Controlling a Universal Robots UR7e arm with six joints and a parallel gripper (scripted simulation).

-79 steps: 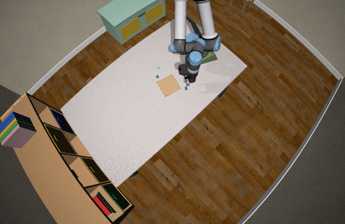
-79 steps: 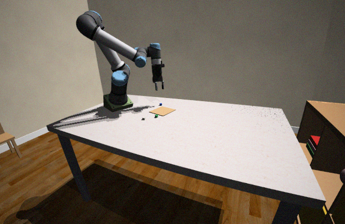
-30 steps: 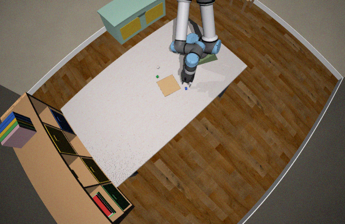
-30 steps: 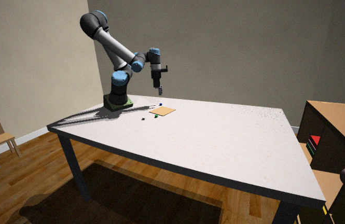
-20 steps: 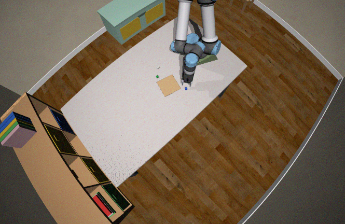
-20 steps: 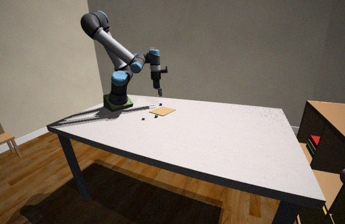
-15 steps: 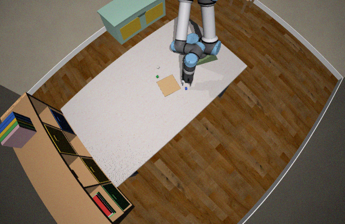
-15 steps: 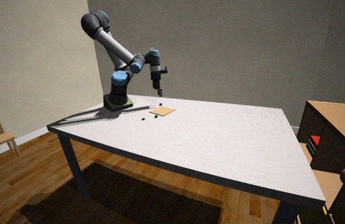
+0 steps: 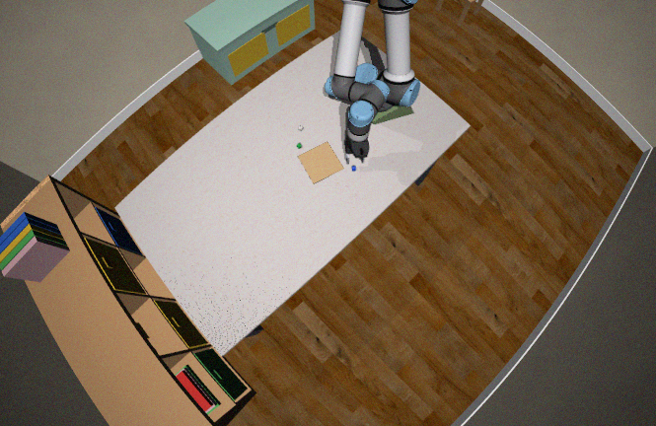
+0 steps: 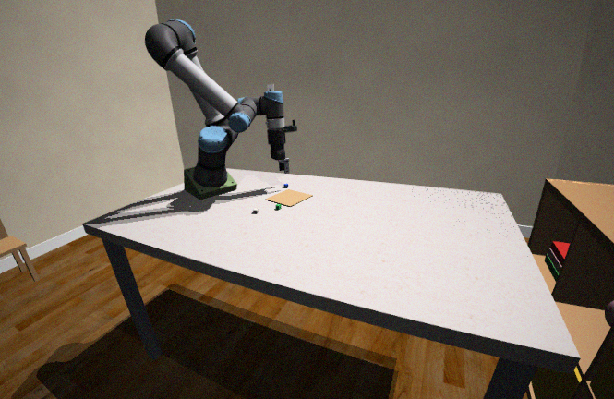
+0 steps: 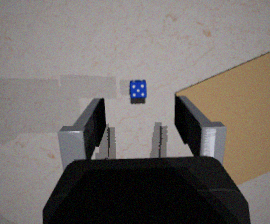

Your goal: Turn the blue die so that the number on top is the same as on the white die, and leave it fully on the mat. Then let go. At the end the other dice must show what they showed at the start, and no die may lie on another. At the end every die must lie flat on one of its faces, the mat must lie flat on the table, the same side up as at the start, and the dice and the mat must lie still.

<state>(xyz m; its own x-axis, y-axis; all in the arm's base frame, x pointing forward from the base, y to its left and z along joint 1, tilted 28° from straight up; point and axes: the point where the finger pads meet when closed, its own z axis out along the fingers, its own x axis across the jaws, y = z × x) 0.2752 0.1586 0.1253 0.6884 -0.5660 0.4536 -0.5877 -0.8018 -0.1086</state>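
My hand is 9 cm above the blue die. From my hand the other things lie so: green die: 8 cm ahead, 23 cm to the right, 9 cm below; white die: 2 cm ahead, 29 cm to the right, 9 cm below; tan mat: 7 cm ahead, 12 cm to the right, 9 cm below.
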